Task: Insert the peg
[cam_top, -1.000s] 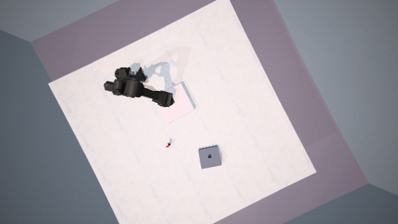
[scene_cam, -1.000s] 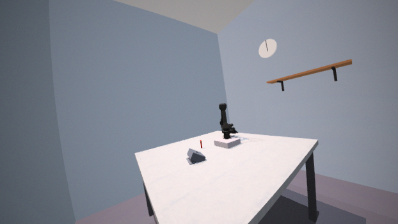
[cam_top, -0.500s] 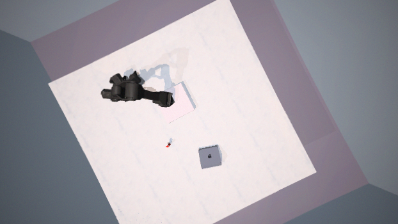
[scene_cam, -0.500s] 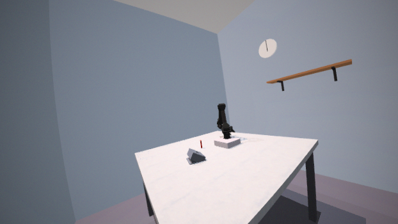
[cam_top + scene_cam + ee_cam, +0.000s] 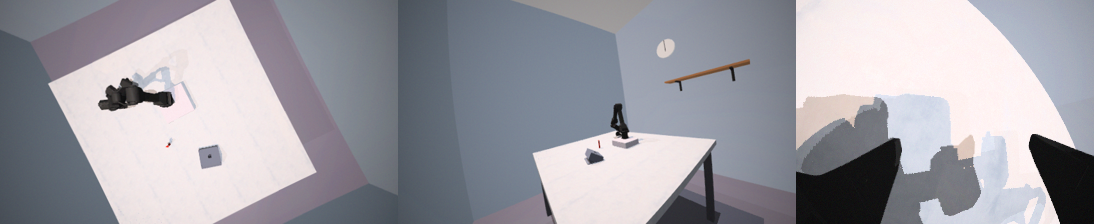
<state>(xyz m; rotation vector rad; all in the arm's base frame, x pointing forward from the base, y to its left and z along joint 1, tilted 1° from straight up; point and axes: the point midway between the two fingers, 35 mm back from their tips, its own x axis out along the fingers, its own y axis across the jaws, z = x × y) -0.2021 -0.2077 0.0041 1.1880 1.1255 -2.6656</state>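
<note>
Now: the red peg 480 mm ahead of my gripper tip, 70 mm to the left of it and 20 mm above it. From my gripper tip the other things lie so: grey sloped panel (680 mm ahead, 270 mm to the left).
</note>
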